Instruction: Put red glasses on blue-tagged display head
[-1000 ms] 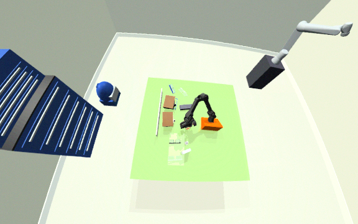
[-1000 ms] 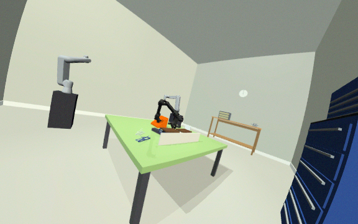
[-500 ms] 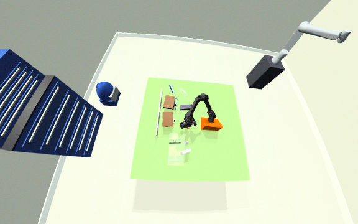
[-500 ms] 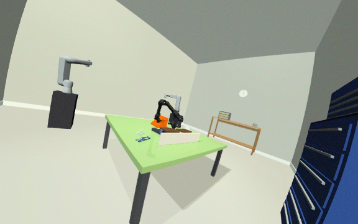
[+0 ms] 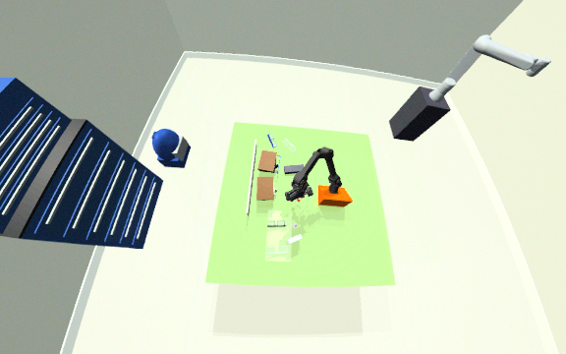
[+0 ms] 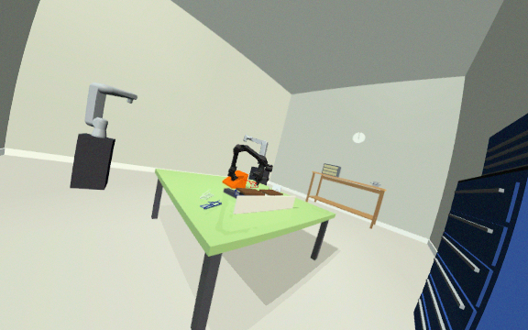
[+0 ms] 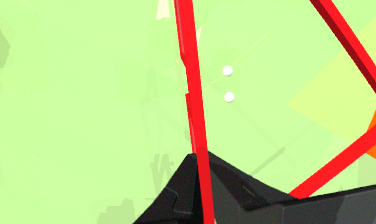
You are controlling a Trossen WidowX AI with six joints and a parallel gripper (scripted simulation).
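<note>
The white peg is 19 cm to the left of my gripper tip and 7 cm below it. The rest, counted from my gripper tip: display head: 21 cm ahead, 5 cm to the right, 4 cm below; long white panel: 34 cm ahead, 16 cm to the right, 4 cm below; dark case: 26 cm to the right, 7 cm below, 2 cm ahead.
</note>
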